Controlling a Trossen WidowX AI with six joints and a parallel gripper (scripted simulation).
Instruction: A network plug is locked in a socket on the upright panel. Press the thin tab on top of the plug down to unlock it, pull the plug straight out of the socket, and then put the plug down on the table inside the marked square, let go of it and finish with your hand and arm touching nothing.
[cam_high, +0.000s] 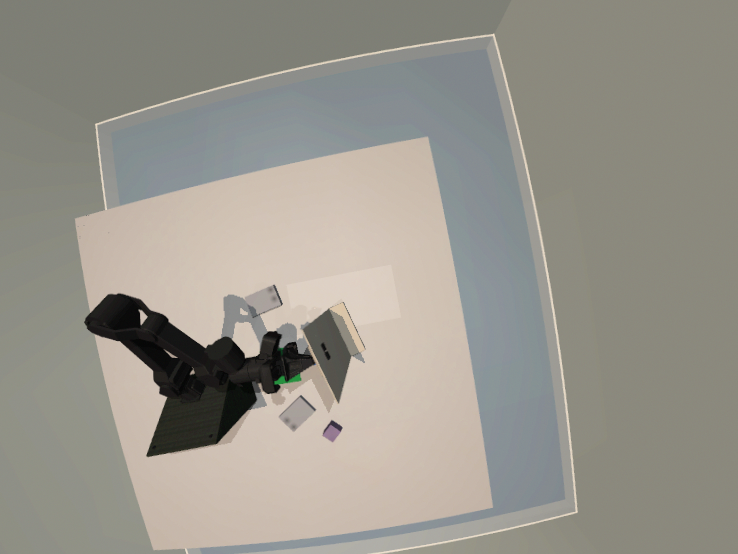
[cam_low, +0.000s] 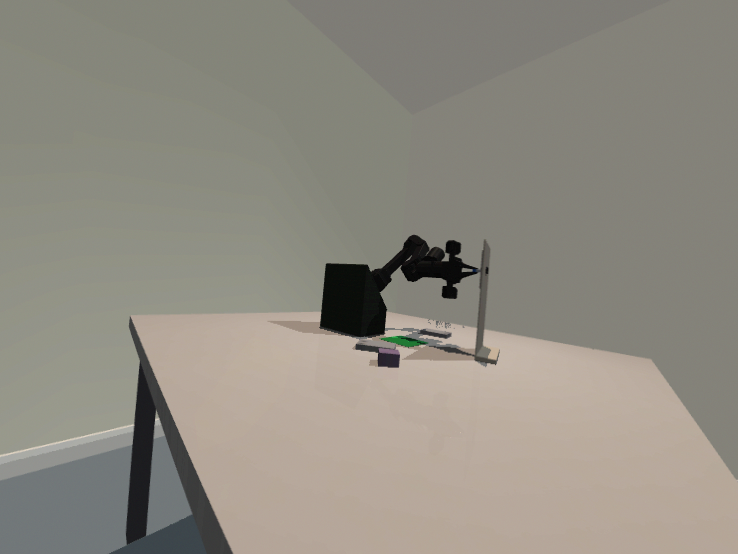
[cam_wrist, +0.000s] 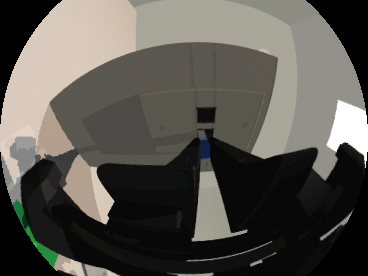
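My gripper tip is 20 cm past the green marked square, 7 cm to the left of it and 25 cm above it. Round my gripper tip: upright panel: 3 cm ahead, 1 cm to the left, 10 cm below; then network plug: right at my gripper tip; then purple cube: 7 cm behind, 31 cm to the right, 24 cm below.
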